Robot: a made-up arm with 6 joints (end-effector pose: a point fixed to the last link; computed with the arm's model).
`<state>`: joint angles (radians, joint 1 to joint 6).
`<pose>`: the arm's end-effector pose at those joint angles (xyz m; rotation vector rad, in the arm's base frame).
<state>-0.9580 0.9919 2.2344 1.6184 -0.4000 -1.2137</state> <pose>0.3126 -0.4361 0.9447 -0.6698 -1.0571 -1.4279</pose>
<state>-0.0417 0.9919 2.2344 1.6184 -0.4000 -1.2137</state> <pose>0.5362 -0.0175 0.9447 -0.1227 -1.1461 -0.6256</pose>
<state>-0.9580 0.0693 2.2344 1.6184 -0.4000 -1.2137</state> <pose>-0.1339 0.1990 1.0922 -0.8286 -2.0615 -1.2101</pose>
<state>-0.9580 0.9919 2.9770 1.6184 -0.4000 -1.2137</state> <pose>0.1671 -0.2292 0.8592 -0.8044 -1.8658 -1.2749</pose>
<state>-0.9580 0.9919 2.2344 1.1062 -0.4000 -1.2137</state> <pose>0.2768 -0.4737 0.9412 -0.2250 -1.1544 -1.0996</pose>
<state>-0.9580 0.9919 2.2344 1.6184 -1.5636 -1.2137</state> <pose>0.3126 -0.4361 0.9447 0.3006 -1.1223 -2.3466</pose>
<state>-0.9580 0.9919 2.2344 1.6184 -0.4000 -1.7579</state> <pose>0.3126 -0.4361 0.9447 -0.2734 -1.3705 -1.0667</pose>
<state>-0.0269 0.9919 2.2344 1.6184 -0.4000 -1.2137</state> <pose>0.5364 -0.0095 0.9447 -0.1141 -1.1460 -0.6125</pose>
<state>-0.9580 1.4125 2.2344 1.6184 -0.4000 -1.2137</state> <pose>0.4518 -0.6340 0.6640 -0.5729 -0.6042 -1.4428</pose>
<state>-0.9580 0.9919 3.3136 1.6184 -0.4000 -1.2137</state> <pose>0.1212 -0.1639 0.7654 -0.8464 -2.2310 -1.1438</pose>
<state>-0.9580 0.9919 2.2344 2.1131 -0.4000 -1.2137</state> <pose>0.3599 -0.4197 0.9400 -1.1155 -0.9009 -1.7113</pose>
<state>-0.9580 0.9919 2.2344 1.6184 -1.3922 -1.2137</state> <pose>0.3126 -0.4361 0.9447 0.1354 -1.1308 -2.2270</pose>
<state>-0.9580 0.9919 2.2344 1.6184 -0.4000 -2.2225</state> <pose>0.3126 -0.4361 0.9447 0.0689 -1.5726 -0.7195</pose>
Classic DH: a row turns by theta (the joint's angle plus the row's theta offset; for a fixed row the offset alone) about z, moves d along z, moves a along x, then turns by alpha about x. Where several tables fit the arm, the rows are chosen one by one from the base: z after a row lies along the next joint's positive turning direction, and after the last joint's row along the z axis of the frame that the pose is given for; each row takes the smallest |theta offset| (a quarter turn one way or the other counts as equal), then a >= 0, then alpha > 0; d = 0 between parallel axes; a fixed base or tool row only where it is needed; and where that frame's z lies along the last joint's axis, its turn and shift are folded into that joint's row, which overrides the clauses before.
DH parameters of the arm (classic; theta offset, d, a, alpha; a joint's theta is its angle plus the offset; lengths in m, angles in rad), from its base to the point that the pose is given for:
joint 1: 0 0.2375 0 -1.5708
joint 2: -1.5708 0 0.621 3.1416
joint 3: 0 0 0 -1.5708
joint 4: 0 -0.3532 0 1.5708
joint 5: 0 0.1028 0 -1.5708
joint 6: 1.5708 0 0 1.5708
tool (fixed): -1.5708 0 0 0

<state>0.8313 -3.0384 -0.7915 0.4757 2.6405 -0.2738</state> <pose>-0.1493 -0.2993 -0.1342 0.1228 1.5460 0.3686</pose>
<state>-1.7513 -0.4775 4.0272 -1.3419 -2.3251 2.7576</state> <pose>0.0589 0.4530 0.4641 0.5757 -0.7951 0.1227</pose>
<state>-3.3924 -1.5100 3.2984 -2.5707 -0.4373 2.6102</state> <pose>0.5998 -0.2429 -0.0817 -1.5849 0.3952 2.6610</pose>
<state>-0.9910 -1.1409 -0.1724 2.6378 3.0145 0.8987</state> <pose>-0.1467 0.3884 0.8155 -1.9346 -0.9265 2.2022</pose>
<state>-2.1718 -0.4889 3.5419 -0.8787 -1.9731 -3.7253</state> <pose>0.2714 0.5119 0.5613 1.1125 -0.8084 0.2174</pose>
